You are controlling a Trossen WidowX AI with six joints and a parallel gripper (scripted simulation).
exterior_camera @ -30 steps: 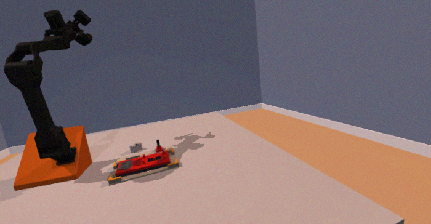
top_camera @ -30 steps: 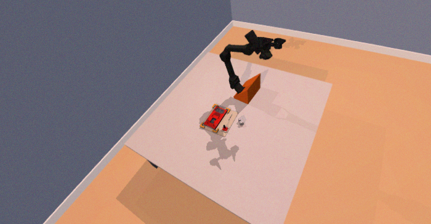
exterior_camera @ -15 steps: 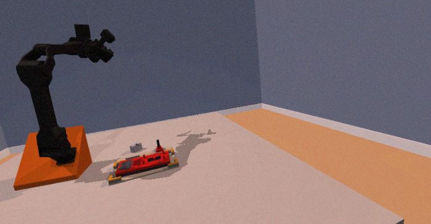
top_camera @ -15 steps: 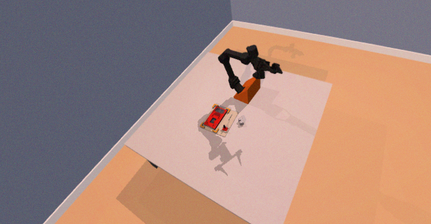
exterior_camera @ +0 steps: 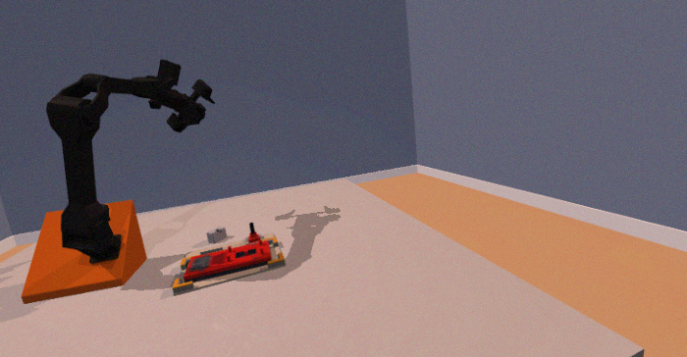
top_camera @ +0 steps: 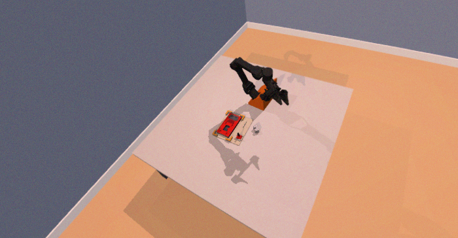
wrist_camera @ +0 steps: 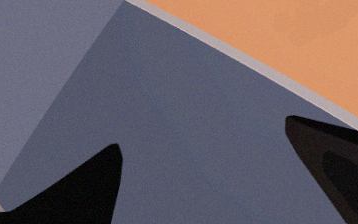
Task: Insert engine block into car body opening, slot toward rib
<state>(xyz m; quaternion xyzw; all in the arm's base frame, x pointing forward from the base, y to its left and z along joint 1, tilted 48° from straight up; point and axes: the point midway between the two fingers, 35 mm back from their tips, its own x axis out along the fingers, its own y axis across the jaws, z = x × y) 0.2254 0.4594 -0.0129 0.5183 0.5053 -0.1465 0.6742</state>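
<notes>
My gripper tip is now 38 cm above the grey engine block, 21 cm to the left of it and 1 cm short of it. Round my gripper tip: grey clamp cradle: 39 cm to the right, 39 cm below, 7 cm ahead.
</notes>
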